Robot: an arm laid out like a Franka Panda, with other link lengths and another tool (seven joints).
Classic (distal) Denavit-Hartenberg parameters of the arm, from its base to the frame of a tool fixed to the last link. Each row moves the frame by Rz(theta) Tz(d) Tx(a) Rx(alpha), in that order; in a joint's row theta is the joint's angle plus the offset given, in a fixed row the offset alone. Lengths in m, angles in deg.
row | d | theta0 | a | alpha
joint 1 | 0.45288 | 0.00 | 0.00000 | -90.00
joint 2 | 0.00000 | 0.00 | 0.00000 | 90.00
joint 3 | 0.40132 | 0.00 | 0.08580 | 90.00
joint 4 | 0.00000 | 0.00 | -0.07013 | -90.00
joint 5 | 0.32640 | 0.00 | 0.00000 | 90.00
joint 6 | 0.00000 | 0.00 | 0.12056 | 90.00
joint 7 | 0.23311 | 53.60 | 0.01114 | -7.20
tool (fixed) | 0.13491 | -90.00 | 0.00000 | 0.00
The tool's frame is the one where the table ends.
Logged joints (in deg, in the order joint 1, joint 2, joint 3, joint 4, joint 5, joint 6, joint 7), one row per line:
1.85, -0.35, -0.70, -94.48, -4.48, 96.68, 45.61
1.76, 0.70, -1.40, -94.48, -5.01, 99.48, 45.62
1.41, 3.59, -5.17, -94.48, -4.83, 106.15, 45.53
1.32, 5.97, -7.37, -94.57, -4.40, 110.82, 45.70
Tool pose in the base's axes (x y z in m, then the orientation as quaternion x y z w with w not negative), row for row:
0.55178, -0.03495, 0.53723, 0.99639, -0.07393, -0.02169, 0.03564
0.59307, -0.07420, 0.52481, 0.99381, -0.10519, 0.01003, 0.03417
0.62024, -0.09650, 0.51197, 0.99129, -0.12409, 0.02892, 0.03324
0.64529, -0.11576, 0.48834, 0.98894, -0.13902, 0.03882, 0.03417
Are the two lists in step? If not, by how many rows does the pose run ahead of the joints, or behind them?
The pose runs 1 row ahead of the joints: the pose in row i belongs to the joints in row i + 1.
